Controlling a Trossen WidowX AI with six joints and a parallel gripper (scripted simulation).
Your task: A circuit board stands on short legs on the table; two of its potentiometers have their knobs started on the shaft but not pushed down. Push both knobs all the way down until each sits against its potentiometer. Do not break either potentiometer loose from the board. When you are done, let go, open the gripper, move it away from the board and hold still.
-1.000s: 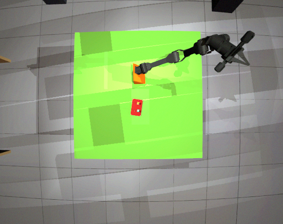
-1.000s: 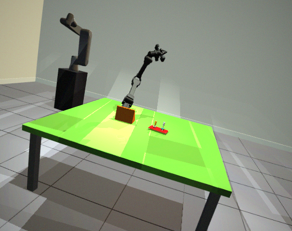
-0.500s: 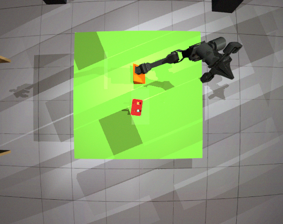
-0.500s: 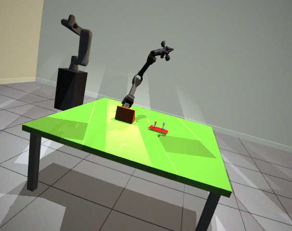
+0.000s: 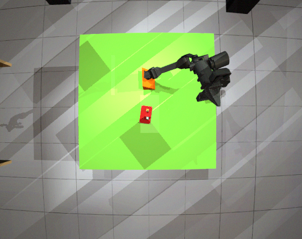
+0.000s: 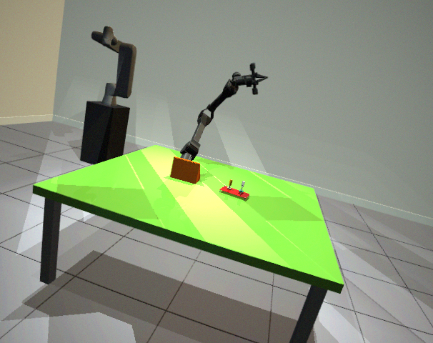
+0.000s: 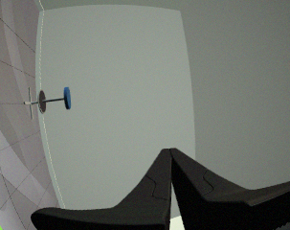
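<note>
The yellow-orange knob lies 630 mm below my gripper tip, 290 mm to the right of it and 20 mm behind it. Also, from my gripper tip: grey knob (610 mm below, 290 mm to the right, 50 mm ahead).
</note>
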